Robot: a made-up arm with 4 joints.
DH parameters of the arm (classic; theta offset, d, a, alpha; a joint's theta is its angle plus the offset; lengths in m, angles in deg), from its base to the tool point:
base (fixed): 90 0.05 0 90
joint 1: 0 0.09 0.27 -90
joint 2: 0 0.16 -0.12 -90
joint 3: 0 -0.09 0.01 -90
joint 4: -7.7 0 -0.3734 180
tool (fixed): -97.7 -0.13 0 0
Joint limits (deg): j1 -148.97..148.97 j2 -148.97..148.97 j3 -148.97..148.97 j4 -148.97..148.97
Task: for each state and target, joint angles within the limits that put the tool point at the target. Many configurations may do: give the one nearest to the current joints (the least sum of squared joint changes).
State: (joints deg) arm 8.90 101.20 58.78 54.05
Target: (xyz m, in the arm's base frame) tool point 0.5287 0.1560 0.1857
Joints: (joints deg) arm -1.30 92.96 20.75 45.64
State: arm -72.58 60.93 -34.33 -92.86
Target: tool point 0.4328 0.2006 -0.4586
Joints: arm -75.95 30.03 -13.72 -105.60
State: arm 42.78 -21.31 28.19 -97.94
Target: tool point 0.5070 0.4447 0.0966
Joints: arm 6.31 30.89 21.49 -98.38
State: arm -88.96 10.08 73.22 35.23
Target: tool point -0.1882 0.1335 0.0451
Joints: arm -89.74 -1.27 48.22 83.66
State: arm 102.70 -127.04 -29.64 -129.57
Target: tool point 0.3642 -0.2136 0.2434
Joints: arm 63.15 -80.18 -38.50 -148.97
